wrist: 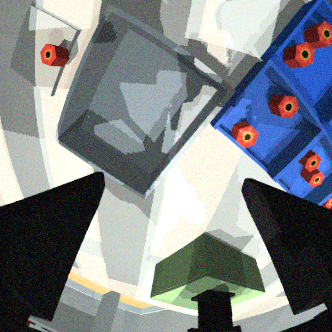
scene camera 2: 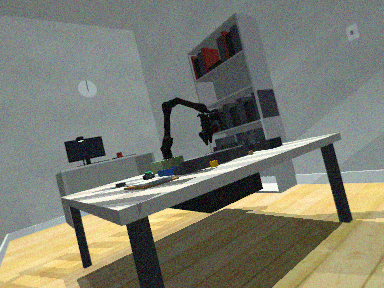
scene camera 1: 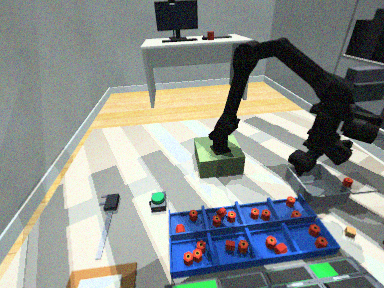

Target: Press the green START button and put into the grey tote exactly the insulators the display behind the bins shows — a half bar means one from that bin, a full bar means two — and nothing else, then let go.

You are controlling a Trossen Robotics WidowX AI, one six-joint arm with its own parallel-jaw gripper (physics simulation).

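Frame: origin at the arm's base, x ahead, y left, z up, level; millimetres.
Where they show: gripper, fingertip midpoint: (wrist: 175,181) (scene camera 2: 209,144); arm's base, origin of the base link: (wrist: 212,296) (scene camera 2: 168,158) (scene camera 1: 220,149).
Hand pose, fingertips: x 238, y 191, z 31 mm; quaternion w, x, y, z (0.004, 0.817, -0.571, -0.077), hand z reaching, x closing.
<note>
Each offset is from my fingertips to the top centre of the thing. "spot": to the spot under its first point.
The grey tote @(dz -61, dx +7, dy +57 mm) (scene camera 1: 327,199) (wrist: 102,147) stands right of the blue bins (scene camera 1: 220,265) (wrist: 260,150); no insulator shows inside it in the wrist view. My gripper (scene camera 1: 321,159) (scene camera 2: 205,141) (wrist: 175,181) is open and empty, raised above the tote's side nearest the arm base. One red insulator @(dz -84, dx +34, dy +179 mm) (scene camera 1: 347,182) (wrist: 54,55) lies outside the tote, on its far side. Two insulators sit in the bin nearest the tote, one of them @(dz -85, dx +35, dy -66 mm) (scene camera 1: 291,201) (wrist: 245,135) near its outer wall. The green START button @(dz -74, dx -121, dy -470 mm) (scene camera 1: 158,197) (scene camera 2: 148,175) is left of the bins. The display @(spot: dz -68, dx +199, dy -331 mm) (scene camera 1: 245,280) shows green bars, partly cut off.
The green base block (scene camera 1: 220,164) (wrist: 200,267) carries the arm. A small tan block @(dz -95, dx +176, dy +20 mm) (scene camera 1: 350,232) lies right of the bins. A caliper @(dz -96, dx -110, dy -652 mm) (scene camera 1: 111,202) and a wooden frame @(spot: dz -109, dx +50, dy -635 mm) (scene camera 1: 107,270) lie at the left. A thin-edged grey panel @(dz -108, dx +34, dy +223 mm) (wrist: 30,65) is beside the loose insulator.
</note>
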